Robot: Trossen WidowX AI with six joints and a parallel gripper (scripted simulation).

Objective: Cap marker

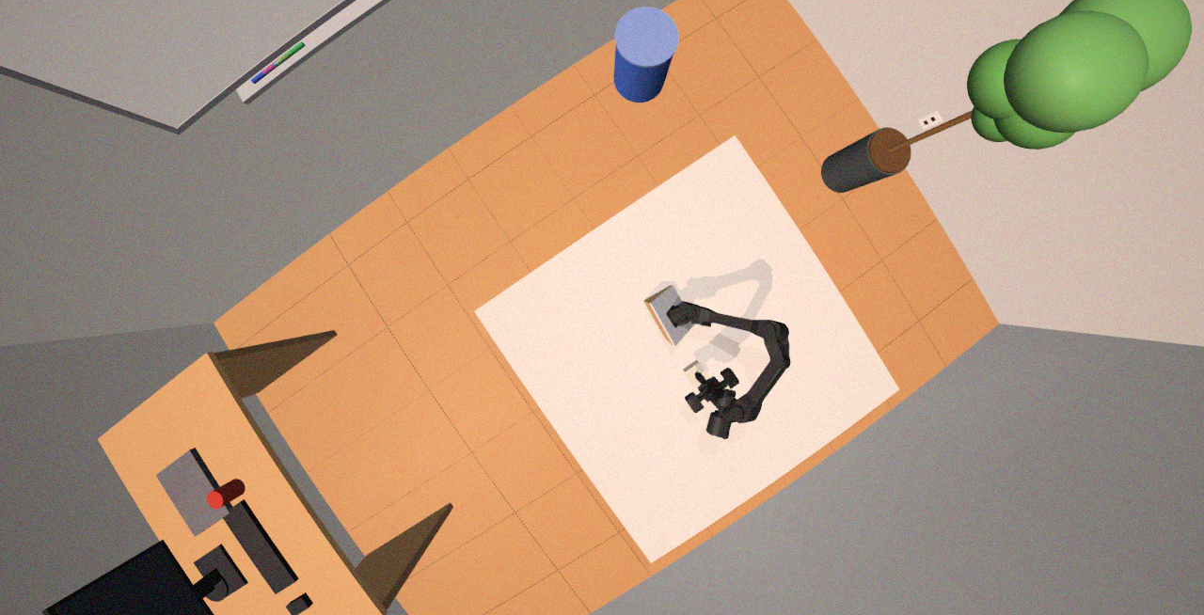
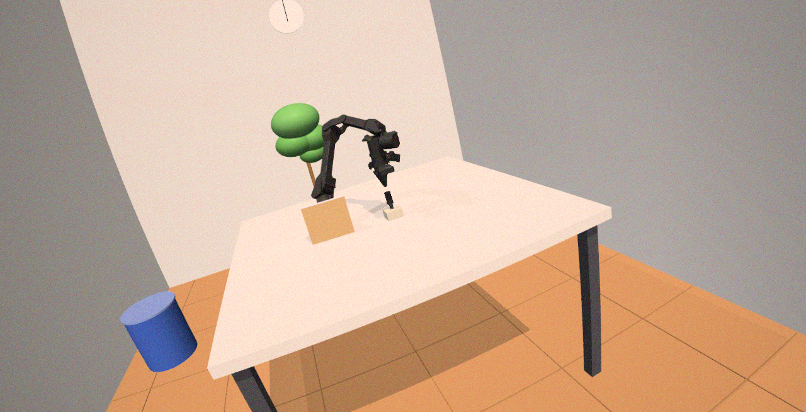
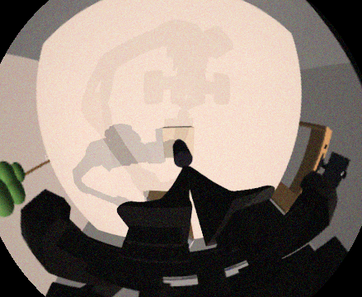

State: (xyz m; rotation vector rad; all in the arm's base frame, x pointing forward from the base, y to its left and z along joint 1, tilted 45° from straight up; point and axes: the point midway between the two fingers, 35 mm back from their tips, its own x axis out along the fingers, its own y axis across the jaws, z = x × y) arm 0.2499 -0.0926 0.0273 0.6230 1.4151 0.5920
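Right now my gripper tip is 5 cm above the dark cap. The rest, counted from my gripper tip: holder block 12 cm below.
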